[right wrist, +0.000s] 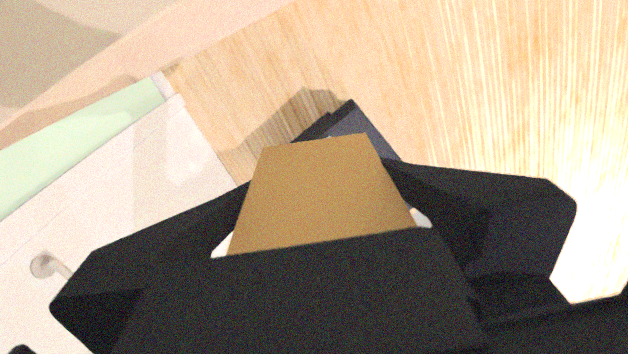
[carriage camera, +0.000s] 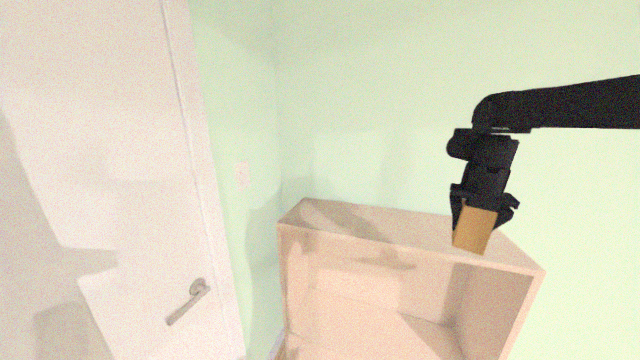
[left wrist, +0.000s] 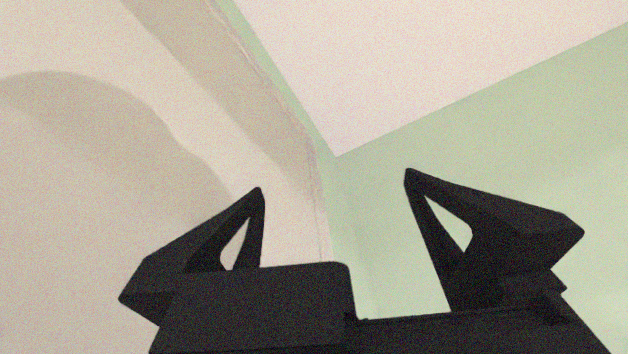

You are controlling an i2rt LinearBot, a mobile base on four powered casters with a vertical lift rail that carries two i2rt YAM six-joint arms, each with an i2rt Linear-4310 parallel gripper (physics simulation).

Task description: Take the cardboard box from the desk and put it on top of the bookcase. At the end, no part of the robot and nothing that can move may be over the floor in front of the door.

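Frame: origin at the left arm's base, x ahead, y left, z up, level; centimetres.
Where they show: left gripper, fingertip midpoint: (left wrist: 332, 185); right gripper, fingertip midpoint: (right wrist: 318, 180) (carriage camera: 467, 233).
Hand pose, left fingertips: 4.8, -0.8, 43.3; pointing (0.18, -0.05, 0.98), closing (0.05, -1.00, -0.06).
Note:
Each offset is from my left fingertips to the top centre of the thing, as dx, dy, dz. "spot": to the spot under its first point. Level surfaces: height alone.
The cardboard box {+24.4, -63.9, -17.3} (carriage camera: 474, 231) (right wrist: 322, 197) is held in my right gripper (carriage camera: 476, 222) (right wrist: 318, 180), which is shut on it and points down. In the carriage view the box overlaps the front edge of the top of the bookcase (carriage camera: 400, 232) near its right end; the gap between them cannot be told. In the right wrist view the bookcase (right wrist: 240, 32) shows at the upper left, apart from the box, which appears against the floor and the robot's base. My left gripper (left wrist: 332, 185) is open and empty, high up near the wall corner. The desk does not show.
The white door (carriage camera: 135, 210) (right wrist: 95, 210) with its metal handle {spot: +31.7, +8.8, -54.4} (carriage camera: 187, 302) stands left of the bookcase. The wooden floor {dz -144.2} (right wrist: 400, 75) and part of the robot's dark base (right wrist: 362, 125) show below the box. The green wall (carriage camera: 380, 75) is behind the bookcase.

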